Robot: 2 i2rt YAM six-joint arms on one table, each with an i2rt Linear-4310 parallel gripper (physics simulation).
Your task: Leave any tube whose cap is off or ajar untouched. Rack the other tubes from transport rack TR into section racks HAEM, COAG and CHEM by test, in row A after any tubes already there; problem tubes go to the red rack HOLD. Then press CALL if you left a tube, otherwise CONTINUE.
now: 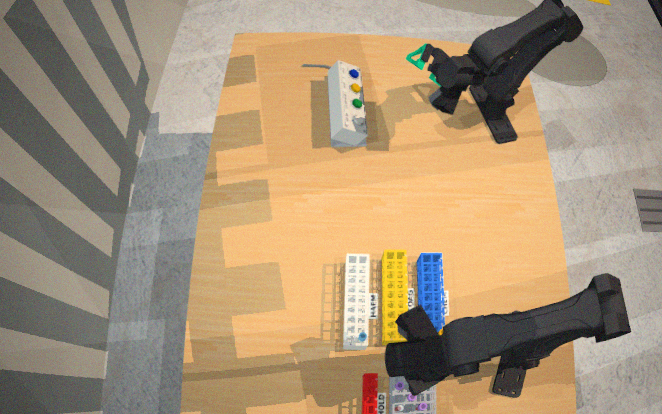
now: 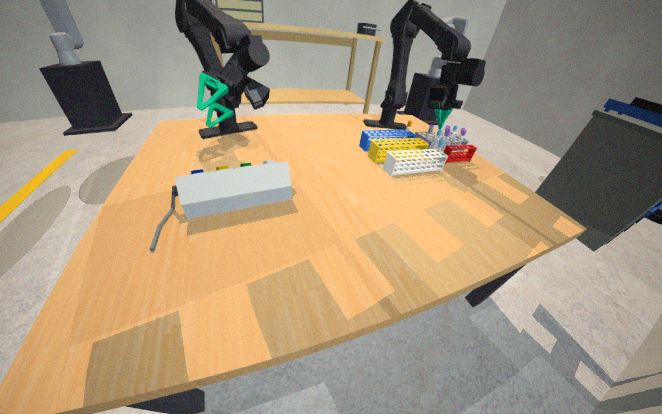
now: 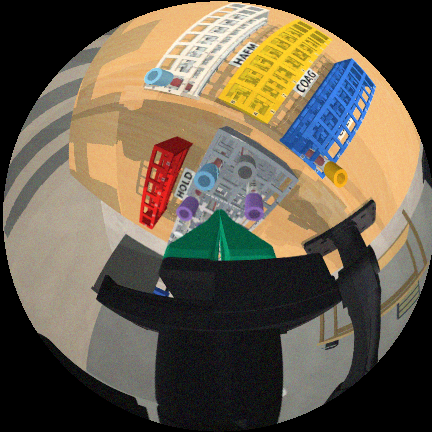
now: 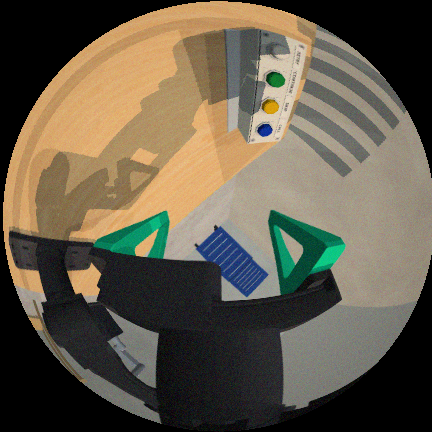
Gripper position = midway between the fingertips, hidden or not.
Observation:
My left gripper (image 3: 219,215) is shut and holds nothing. My right gripper (image 2: 204,118) is open and holds nothing. Further things: a grey button box (image 1: 348,127).
My right gripper also shows in image 1 (image 1: 418,66) and in image 4 (image 4: 218,215). The grey button box shows as well in image 4 (image 4: 263,68).

